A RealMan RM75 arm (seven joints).
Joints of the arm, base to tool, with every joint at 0 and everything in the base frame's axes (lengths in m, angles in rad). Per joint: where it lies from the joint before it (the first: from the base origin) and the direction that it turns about. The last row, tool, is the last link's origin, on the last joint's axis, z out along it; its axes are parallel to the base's.
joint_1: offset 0.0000 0.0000 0.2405 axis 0 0 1
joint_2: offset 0.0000 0.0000 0.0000 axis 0 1 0
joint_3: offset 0.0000 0.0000 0.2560 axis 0 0 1
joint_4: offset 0.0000 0.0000 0.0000 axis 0 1 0
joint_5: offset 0.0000 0.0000 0.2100 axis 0 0 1
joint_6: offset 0.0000 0.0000 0.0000 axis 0 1 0
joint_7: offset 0.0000 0.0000 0.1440 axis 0 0 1
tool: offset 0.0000 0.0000 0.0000
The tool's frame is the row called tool.
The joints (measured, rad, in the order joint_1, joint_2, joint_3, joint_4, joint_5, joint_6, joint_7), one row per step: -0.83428, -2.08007, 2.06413, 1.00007, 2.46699, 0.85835, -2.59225; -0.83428, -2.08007, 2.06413, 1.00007, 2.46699, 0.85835, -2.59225; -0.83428, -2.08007, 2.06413, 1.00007, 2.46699, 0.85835, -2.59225; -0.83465, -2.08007, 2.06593, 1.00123, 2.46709, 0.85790, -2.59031; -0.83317, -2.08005, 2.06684, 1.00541, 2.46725, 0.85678, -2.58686; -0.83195, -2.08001, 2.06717, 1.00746, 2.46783, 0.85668, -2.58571; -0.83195, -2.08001, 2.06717, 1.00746, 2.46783, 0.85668, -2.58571; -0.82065, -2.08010, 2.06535, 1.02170, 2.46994, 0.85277, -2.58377; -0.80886, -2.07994, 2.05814, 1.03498, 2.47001, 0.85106, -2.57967; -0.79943, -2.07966, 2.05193, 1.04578, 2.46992, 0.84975, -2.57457; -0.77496, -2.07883, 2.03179, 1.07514, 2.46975, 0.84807, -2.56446; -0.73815, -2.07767, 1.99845, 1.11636, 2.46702, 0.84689, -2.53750; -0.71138, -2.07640, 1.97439, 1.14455, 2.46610, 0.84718, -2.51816; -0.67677, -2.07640, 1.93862, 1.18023, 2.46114, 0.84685, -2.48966; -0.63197, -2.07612, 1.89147, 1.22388, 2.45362, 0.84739, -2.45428
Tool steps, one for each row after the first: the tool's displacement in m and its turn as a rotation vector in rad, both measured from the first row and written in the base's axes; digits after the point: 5 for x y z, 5 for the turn. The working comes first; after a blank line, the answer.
Tool pose at each row, in the base's axes (x y z in m, rotation vector in rad; the steps are taken from these numbers as rounded here): -0.12319, 0.36317, -0.13848, -2.71643, -0.16290, 0.46557; -0.12319, 0.36317, -0.13848, -2.71643, -0.16290, 0.46557; -0.12319, 0.36317, -0.13848, -2.71643, -0.16290, 0.46557; -0.12277, 0.36293, -0.13871, -2.71750, -0.15676, 0.46585; -0.12195, 0.36256, -0.13881, -2.71893, -0.14896, 0.46237; -0.12180, 0.36235, -0.13880, -2.71934, -0.14634, 0.46145; -0.12180, 0.36235, -0.13880, -2.71934, -0.14634, 0.46145; -0.12096, 0.36122, -0.13839, -2.71972, -0.14477, 0.44523; -0.12044, 0.36071, -0.13718, -2.71962, -0.14964, 0.42769; -0.11999, 0.36043, -0.13605, -2.71940, -0.15143, 0.41377; -0.11847, 0.36037, -0.13216, -2.71582, -0.16317, 0.37461; -0.11728, 0.36093, -0.12528, -2.70867, -0.17222, 0.32094; -0.11760, 0.36165, -0.11963, -2.70010, -0.17923, 0.28771; -0.11779, 0.36309, -0.11156, -2.68634, -0.19070, 0.23995; -0.11981, 0.36532, -0.09993, -2.66271, -0.20980, 0.18398

0.00000, 0.00000, 0.00000, 0.00000, 0.00000, 0.00000; 0.00000, 0.00000, 0.00000, 0.00000, 0.00000, 0.00000; 0.00042, -0.00024, -0.00023, -0.00151, 0.00085, -0.00412; 0.00124, -0.00061, -0.00033, -0.00281, -0.00068, -0.00995; 0.00139, -0.00082, -0.00032, -0.00323, -0.00101, -0.01187; 0.00139, -0.00082, -0.00032, -0.00323, -0.00101, -0.01187; 0.00223, -0.00195, 0.00009, -0.00078, -0.01187, -0.01550; 0.00275, -0.00246, 0.00130, 0.00275, -0.02446, -0.01490; 0.00320, -0.00274, 0.00243, 0.00548, -0.03416, -0.01588; 0.00472, -0.00280, 0.00632, 0.01619, -0.06199, -0.01419; 0.00591, -0.00224, 0.01320, 0.03182, -0.09910, -0.01690; 0.00559, -0.00152, 0.01885, 0.04523, -0.12186, -0.01795; 0.00540, -0.00008, 0.02692, 0.06543, -0.15487, -0.01851; 0.00338, 0.00215, 0.03855, 0.09596, -0.19389, -0.01571
